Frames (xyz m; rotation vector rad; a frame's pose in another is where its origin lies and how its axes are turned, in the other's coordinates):
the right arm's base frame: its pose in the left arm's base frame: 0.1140 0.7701 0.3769 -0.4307 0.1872 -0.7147
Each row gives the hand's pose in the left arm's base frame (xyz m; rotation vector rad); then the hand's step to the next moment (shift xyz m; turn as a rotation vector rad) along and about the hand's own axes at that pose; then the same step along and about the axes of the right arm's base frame.
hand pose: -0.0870 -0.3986 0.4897 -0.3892 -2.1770 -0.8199
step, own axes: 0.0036 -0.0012 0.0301 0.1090 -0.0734 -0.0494
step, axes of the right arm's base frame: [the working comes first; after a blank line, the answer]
step, axes of the left arm's base frame: -0.0196 0.0192 -0.0129 -0.0820 -0.0860 0.0748

-0.0271 0.0070 -0.0116 -0.0049 -0.1396 0.0143
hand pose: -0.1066 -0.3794 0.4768 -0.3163 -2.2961 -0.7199
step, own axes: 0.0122 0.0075 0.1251 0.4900 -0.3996 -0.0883
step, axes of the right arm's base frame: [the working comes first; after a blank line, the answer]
step, axes of the left arm's base frame: -0.0748 0.0787 -0.0637 -0.4709 -0.3662 0.2274

-0.1069 0.0368 -0.0554 -0.1098 -0.6262 -0.0583
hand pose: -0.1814 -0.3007 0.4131 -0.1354 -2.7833 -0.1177
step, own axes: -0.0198 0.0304 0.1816 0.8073 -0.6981 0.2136
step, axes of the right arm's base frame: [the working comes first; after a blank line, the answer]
step, axes of the left arm's base frame: -0.0401 0.0465 -0.1747 -0.9024 -0.6074 0.0363

-0.0573 0.0849 -0.1543 -0.2654 -0.9596 -0.4398
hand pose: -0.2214 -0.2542 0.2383 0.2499 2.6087 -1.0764
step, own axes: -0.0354 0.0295 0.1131 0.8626 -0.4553 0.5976
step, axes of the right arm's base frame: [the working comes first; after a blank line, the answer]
step, axes of the left arm's base frame: 0.0655 -0.0611 -0.0830 -0.8055 -0.7070 -0.3997

0.0912 0.0345 -0.0735 -0.1179 -0.7760 -0.8322
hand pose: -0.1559 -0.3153 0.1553 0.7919 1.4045 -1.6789
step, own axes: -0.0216 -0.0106 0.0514 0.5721 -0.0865 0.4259
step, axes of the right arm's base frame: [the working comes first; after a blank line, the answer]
step, axes of the left arm's base frame: 0.0027 -0.0458 0.0334 -0.3460 -0.5135 -0.3644

0.0319 -0.0440 0.0162 0.0937 -0.3890 -0.5967
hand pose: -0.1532 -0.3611 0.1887 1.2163 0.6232 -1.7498
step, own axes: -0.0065 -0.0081 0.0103 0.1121 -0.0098 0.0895
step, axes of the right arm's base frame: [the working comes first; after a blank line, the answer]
step, axes of the left arm's base frame: -0.0111 -0.0018 0.0093 -0.0644 -0.1088 -0.0684

-0.0073 -0.0119 0.0044 0.0263 -0.0810 -0.1158
